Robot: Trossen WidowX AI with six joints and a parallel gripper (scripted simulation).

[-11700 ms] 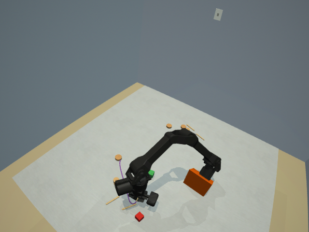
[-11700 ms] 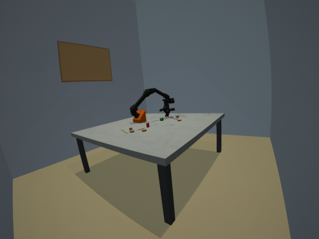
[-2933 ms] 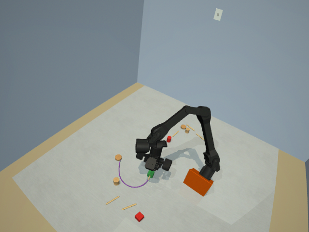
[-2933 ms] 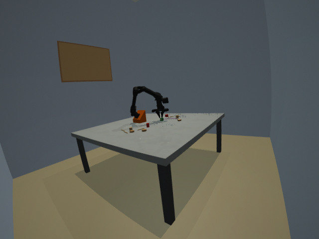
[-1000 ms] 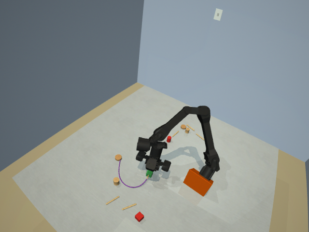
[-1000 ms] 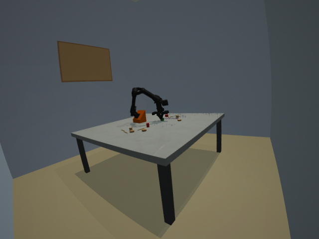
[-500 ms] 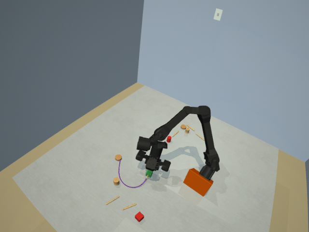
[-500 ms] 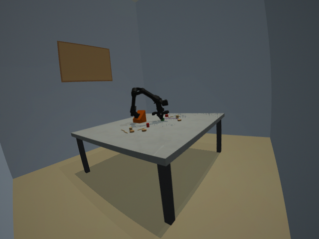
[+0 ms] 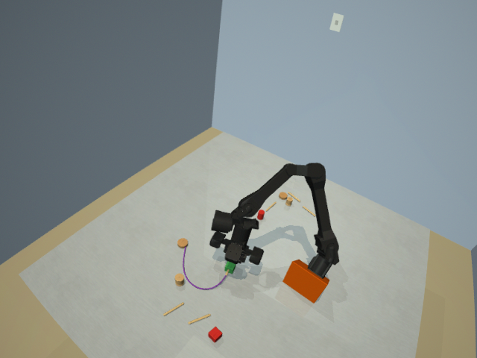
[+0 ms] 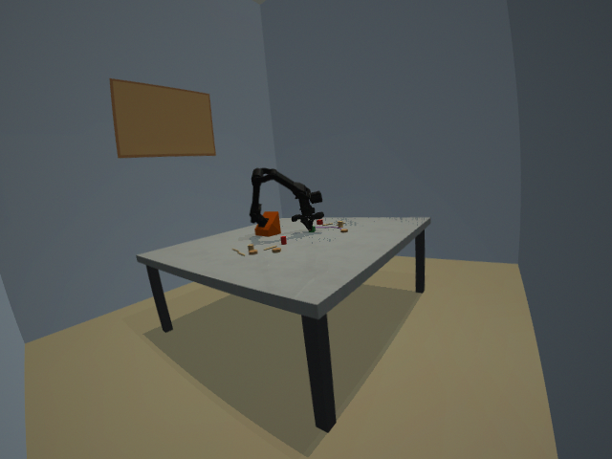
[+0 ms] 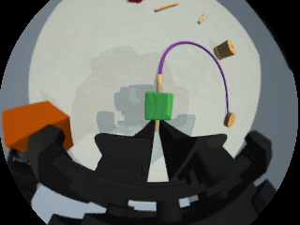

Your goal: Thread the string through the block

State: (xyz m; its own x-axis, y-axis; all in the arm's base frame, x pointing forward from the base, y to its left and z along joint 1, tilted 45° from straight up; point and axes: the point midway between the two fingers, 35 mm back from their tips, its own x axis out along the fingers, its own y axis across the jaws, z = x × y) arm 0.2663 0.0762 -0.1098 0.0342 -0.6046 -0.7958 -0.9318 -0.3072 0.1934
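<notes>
Right now my gripper tip is 1 cm past the green block, 2 cm to the right of it and 1 cm below it. The rest, counted from my gripper tip: red cube: 14 cm behind, 24 cm to the left, 1 cm above; then thin wooden stick: 2 cm behind, 4 cm to the left, 1 cm above; then red cylinder: 7 cm ahead, 26 cm to the right, 1 cm above.
</notes>
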